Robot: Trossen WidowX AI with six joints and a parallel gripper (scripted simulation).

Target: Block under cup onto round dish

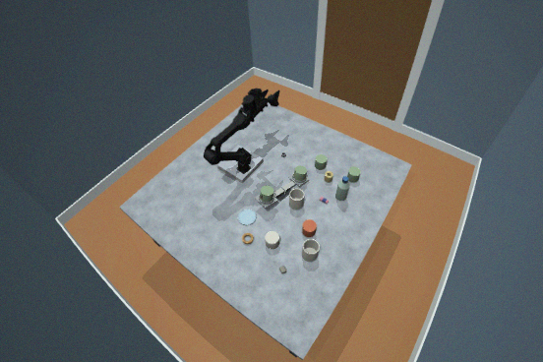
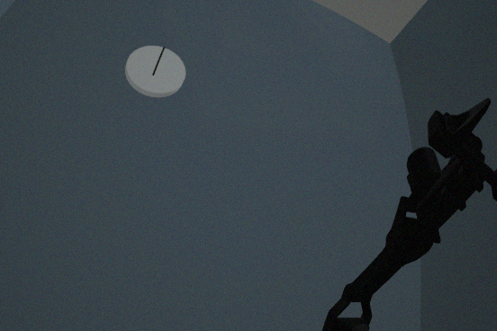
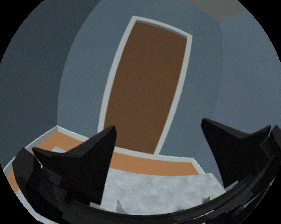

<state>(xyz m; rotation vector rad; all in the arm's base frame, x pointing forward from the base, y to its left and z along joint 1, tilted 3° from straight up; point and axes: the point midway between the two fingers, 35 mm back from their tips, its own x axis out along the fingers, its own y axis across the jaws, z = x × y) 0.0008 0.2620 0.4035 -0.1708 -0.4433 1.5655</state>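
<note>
My gripper tip is now 410 mm above the teal block, 290 mm short of it and 120 mm to the left of it. Round my gripper tip: green bottle (550 mm ahead, 340 mm below, 60 mm to the right); then yellow ring (430 mm below, 420 mm ahead); then small balance (410 mm below, 280 mm ahead, 250 mm to the right).
</note>
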